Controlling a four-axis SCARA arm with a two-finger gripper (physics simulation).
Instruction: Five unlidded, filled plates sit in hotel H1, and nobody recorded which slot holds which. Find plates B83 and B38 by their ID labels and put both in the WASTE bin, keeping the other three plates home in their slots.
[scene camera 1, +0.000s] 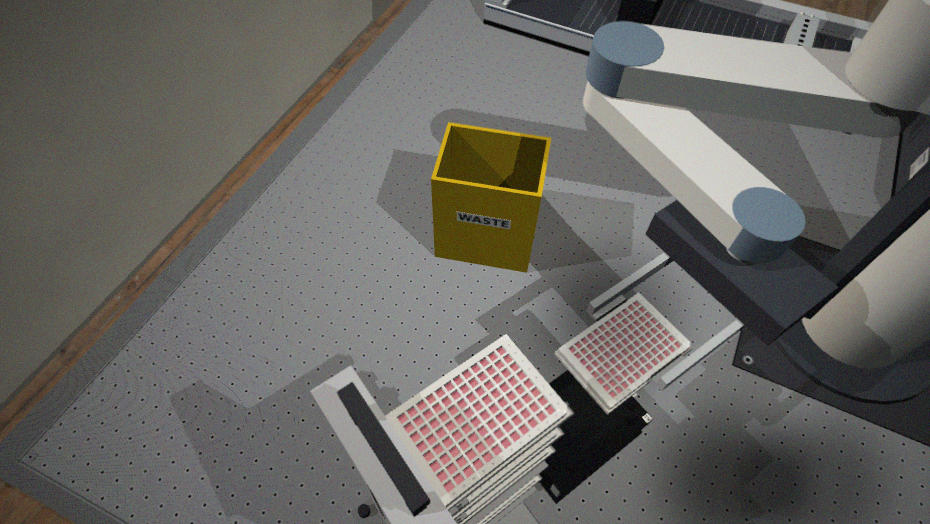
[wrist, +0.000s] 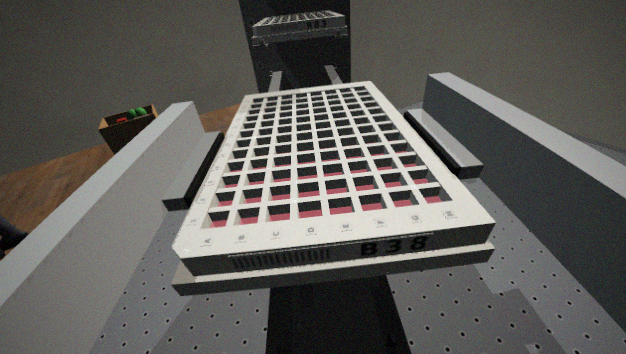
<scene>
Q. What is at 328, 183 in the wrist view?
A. A plate B38.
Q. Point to a plate B38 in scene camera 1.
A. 614, 358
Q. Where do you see my gripper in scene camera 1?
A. At 624, 345
</scene>
